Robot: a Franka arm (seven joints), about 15 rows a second.
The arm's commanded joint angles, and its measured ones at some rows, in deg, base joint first. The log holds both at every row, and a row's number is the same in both.
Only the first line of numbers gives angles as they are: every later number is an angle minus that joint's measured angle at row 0.
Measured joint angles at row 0:
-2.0 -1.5 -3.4 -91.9 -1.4 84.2 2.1
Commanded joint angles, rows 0 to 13:
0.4 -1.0 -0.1 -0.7 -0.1 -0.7 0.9
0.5 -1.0 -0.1 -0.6 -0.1 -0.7 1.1
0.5 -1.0 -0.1 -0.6 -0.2 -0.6 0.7
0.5 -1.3 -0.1 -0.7 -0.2 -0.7 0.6
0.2 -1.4 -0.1 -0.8 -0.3 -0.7 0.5
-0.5 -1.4 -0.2 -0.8 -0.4 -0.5 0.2
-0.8 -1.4 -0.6 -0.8 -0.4 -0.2 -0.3
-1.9 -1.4 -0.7 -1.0 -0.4 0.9 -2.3
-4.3 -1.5 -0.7 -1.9 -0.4 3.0 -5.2
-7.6 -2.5 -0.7 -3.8 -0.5 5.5 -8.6
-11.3 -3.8 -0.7 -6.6 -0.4 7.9 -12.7
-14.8 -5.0 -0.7 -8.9 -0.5 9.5 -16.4
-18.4 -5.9 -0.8 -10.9 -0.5 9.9 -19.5
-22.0 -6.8 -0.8 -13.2 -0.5 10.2 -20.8
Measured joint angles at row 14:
-15.5 -2.0 -1.7 -5.6 -0.5 7.3 -16.6
